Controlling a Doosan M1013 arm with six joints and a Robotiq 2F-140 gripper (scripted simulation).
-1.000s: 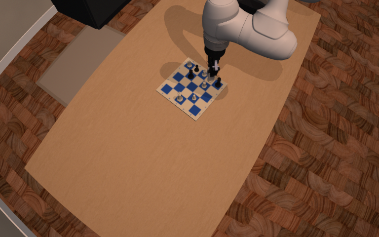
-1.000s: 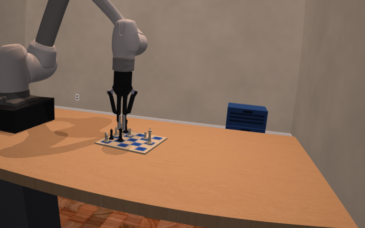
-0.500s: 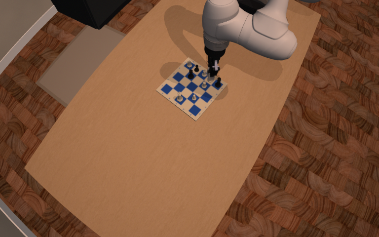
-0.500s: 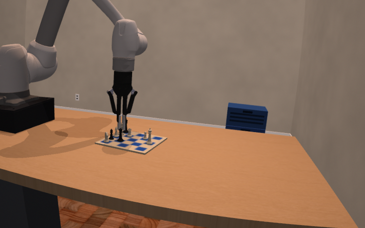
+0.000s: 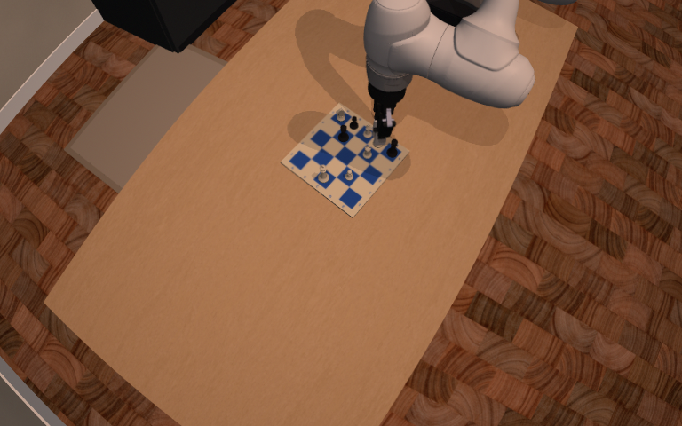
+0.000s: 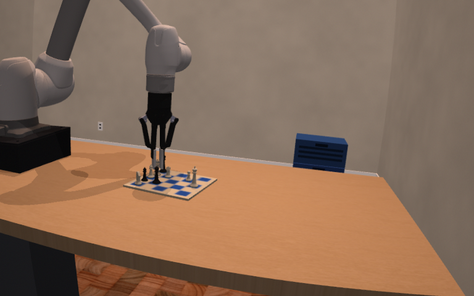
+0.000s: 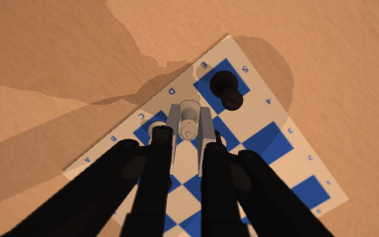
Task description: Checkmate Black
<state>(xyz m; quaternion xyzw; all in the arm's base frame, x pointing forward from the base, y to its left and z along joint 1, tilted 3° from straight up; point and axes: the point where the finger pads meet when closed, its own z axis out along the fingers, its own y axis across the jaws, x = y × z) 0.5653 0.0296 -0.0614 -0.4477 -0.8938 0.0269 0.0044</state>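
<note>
The chessboard lies 70 mm ahead of my hand, 60 mm below it and 50 mm to the right of it. Also, from my hand: white king: 150 mm ahead, 60 mm to the right, 20 mm below; white pawn: 110 mm ahead, 40 mm below, 10 mm to the right.
</note>
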